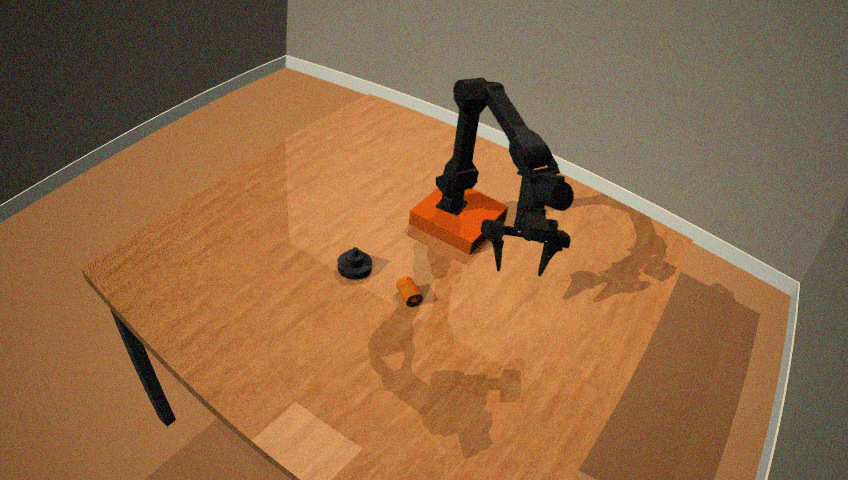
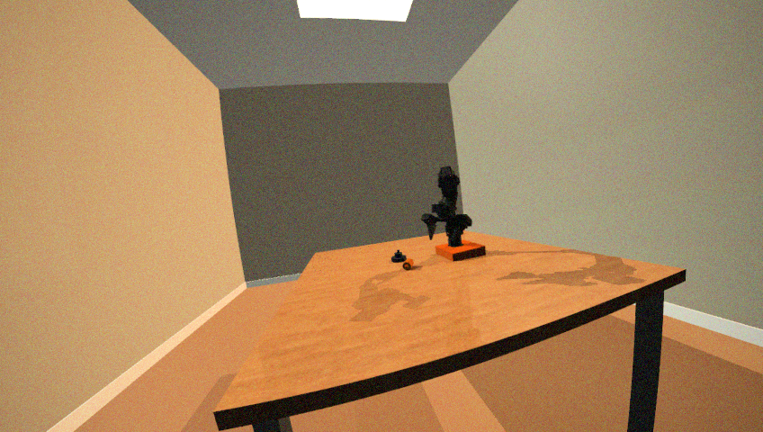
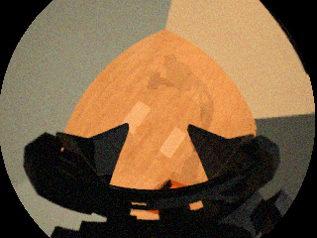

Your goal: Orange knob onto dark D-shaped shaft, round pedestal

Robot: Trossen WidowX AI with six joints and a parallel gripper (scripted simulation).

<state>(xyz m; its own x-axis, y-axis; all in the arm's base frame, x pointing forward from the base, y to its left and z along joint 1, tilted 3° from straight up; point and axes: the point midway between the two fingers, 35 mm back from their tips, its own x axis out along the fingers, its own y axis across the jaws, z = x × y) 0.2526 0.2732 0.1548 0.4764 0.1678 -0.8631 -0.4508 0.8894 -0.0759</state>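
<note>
Right now my gripper tip is 230 mm to the left of the orange knob, 140 mm above it and 50 mm short of it. Round my gripper tip: round pedestal (380 mm to the right, 130 mm below, 30 mm ahead).
</note>
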